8 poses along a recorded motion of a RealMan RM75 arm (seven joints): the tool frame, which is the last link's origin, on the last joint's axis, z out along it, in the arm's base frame.
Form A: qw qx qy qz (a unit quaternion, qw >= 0); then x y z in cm.
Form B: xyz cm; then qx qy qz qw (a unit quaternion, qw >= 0). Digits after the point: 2 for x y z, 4 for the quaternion.
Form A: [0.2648, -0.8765, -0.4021, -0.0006, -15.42, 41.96, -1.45]
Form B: [-15.42, 41.96, -1.45, -0.8765, -0.4021, -0.0006, 0.2648]
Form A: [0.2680, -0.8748, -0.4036, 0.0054, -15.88, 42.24, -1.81]
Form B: [-15.88, 42.24, -1.81, -0.8748, -0.4036, 0.0054, 0.2680]
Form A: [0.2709, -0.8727, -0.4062, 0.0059, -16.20, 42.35, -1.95]
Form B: [-16.20, 42.35, -1.95, -0.8727, -0.4062, 0.0059, 0.2709]
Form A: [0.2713, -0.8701, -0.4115, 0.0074, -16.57, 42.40, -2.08]
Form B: [-16.57, 42.40, -2.08, -0.8701, -0.4115, 0.0074, 0.2713]
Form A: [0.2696, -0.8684, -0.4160, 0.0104, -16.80, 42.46, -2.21]
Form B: [-16.80, 42.46, -2.21, -0.8684, -0.4160, 0.0104, 0.2696]
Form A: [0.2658, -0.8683, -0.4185, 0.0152, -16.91, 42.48, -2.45]
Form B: [-16.91, 42.48, -2.45, -0.8683, -0.4185, 0.0152, 0.2658]
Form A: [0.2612, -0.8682, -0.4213, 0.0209, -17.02, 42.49, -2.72]
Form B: [-17.02, 42.49, -2.72, -0.8682, -0.4213, 0.0209, 0.2612]
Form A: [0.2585, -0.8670, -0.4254, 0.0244, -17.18, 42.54, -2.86]
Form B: [-17.18, 42.54, -2.86, -0.8670, -0.4254, 0.0244, 0.2585]
